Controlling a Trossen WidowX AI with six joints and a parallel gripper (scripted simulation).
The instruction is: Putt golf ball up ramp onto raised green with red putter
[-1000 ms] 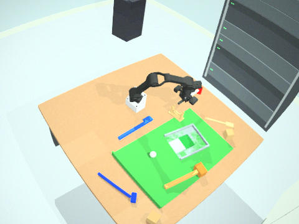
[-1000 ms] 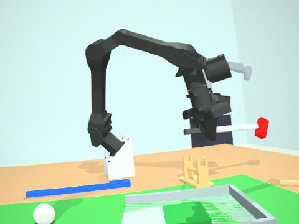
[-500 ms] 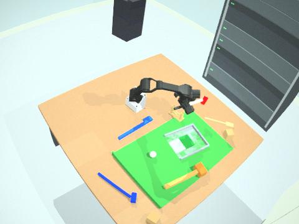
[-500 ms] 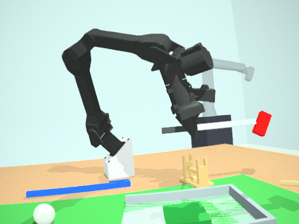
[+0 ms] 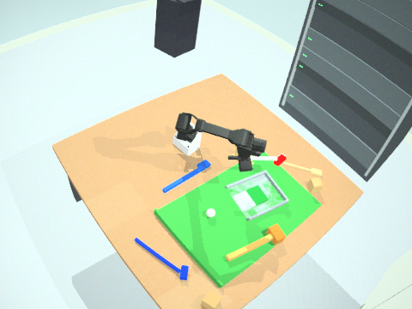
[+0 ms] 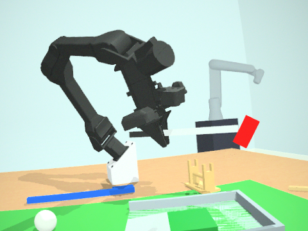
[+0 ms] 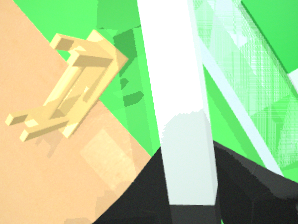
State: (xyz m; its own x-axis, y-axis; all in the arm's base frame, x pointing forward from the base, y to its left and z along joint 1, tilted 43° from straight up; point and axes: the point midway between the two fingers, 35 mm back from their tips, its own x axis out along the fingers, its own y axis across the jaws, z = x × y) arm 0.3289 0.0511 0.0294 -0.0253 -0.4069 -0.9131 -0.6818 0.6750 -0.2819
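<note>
Right now the red putter is 5 cm to the left of my gripper tip, 5 cm ahead of it and 3 cm above it. From my gripper tip the other things lie so: white golf ball: 28 cm to the right, 11 cm below, 4 cm ahead; green mat: 14 cm to the right, 14 cm below, 14 cm ahead; wooden stand: 12 cm to the left, 10 cm below, 6 cm behind.
</note>
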